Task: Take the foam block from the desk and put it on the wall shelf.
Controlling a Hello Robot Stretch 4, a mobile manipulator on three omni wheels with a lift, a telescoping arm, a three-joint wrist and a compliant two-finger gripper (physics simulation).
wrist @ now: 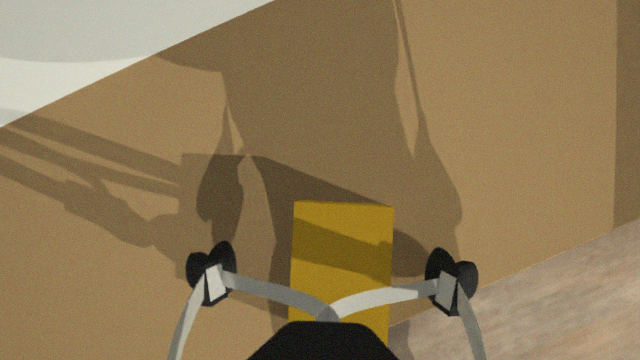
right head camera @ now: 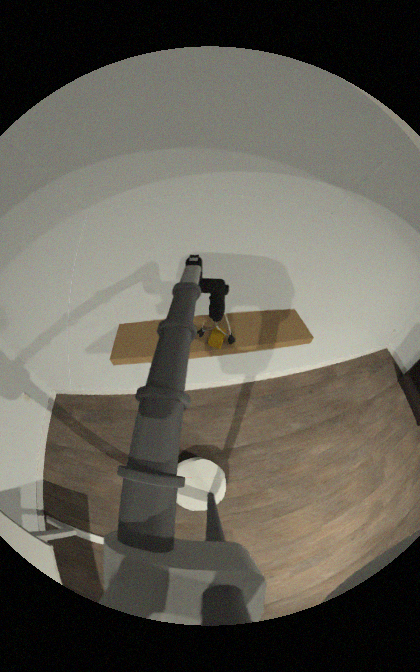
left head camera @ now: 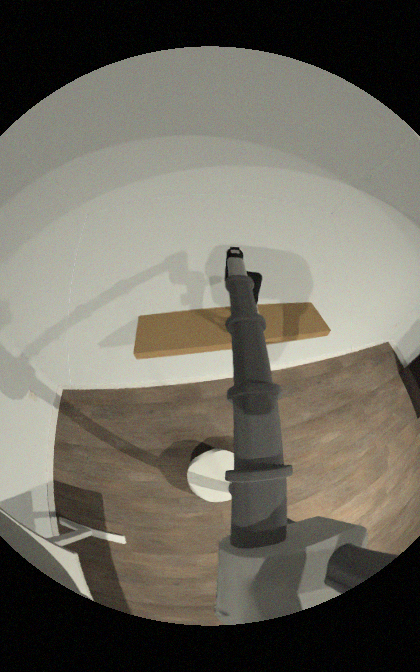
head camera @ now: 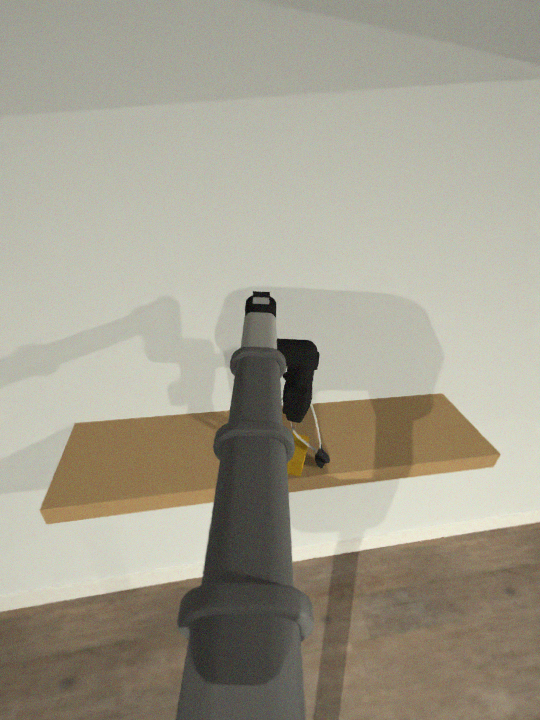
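Note:
The yellow foam block (head camera: 298, 456) (right head camera: 216, 340) (wrist: 340, 240) rests on the wooden wall shelf (head camera: 133, 459) (left head camera: 175, 332) (right head camera: 280, 327) (wrist: 525, 125), near its front edge. My gripper (right head camera: 216, 335) (wrist: 330, 266) is open around the block, pointing down. In the wrist view a gap shows between the block and each fingertip. In the head camera view the arm hides part of the block and one fingertip. The block does not show in the left head camera view. I cannot make out the desk's top for certain.
The wall stands directly behind the shelf. My extended arm (head camera: 249, 523) (left head camera: 257, 440) (right head camera: 155, 440) reaches over the floor towards it. A round white object (left head camera: 207, 475) (right head camera: 200, 492) is low down beside the arm. White legs (left head camera: 107, 536) of some furniture show at the lower left.

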